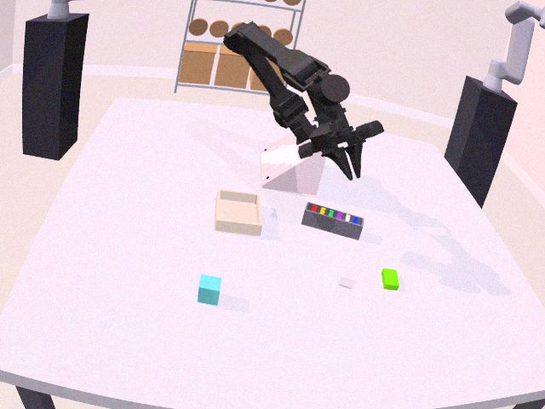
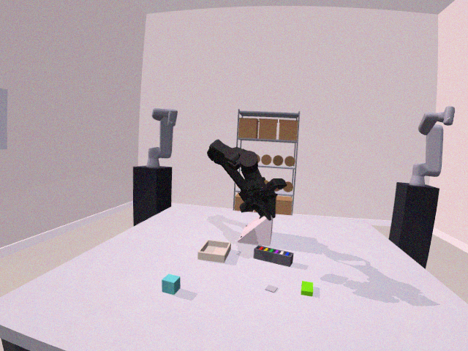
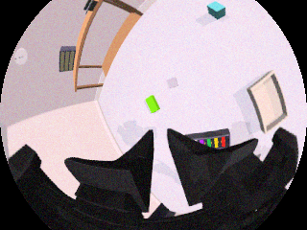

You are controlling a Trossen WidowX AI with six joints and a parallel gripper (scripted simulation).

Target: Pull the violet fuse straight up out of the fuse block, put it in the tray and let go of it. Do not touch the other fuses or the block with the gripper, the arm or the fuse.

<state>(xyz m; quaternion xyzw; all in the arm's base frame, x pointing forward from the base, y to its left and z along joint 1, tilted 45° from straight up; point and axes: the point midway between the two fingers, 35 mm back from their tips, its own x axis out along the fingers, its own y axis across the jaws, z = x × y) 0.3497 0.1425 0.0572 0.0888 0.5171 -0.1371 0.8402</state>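
My gripper tip is now 170 mm above the violet fuse, 110 mm past it and 10 mm to the right of it. From my gripper tip the other things lie so: small grey tile 190 mm below, 100 mm ahead, 30 mm to the left; beige tray 220 mm to the right, 190 mm below, 80 mm behind; lime block 190 mm below, 130 mm to the left, 70 mm ahead.
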